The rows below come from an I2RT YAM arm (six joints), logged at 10 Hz.
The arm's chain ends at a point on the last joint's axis. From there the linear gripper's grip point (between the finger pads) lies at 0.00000 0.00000 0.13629 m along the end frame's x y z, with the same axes.
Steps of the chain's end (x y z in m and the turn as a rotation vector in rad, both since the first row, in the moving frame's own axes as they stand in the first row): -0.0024, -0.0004, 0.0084, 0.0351, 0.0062, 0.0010; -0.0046, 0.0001, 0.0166, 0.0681, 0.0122, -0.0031; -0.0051, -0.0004, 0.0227, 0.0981, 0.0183, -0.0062; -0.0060, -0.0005, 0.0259, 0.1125, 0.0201, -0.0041; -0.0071, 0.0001, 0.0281, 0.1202, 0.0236, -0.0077; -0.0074, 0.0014, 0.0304, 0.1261, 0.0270, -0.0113
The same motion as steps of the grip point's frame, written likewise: -0.0016, -0.0052, 0.0083, 0.0351, 0.0062, 0.0010; -0.0030, -0.0092, 0.0163, 0.0681, 0.0122, -0.0031; -0.0027, -0.0138, 0.0220, 0.0981, 0.0183, -0.0062; -0.0033, -0.0158, 0.0250, 0.1125, 0.0201, -0.0041; -0.0040, -0.0163, 0.0271, 0.1202, 0.0236, -0.0077; -0.0038, -0.0158, 0.0293, 0.1261, 0.0270, -0.0113
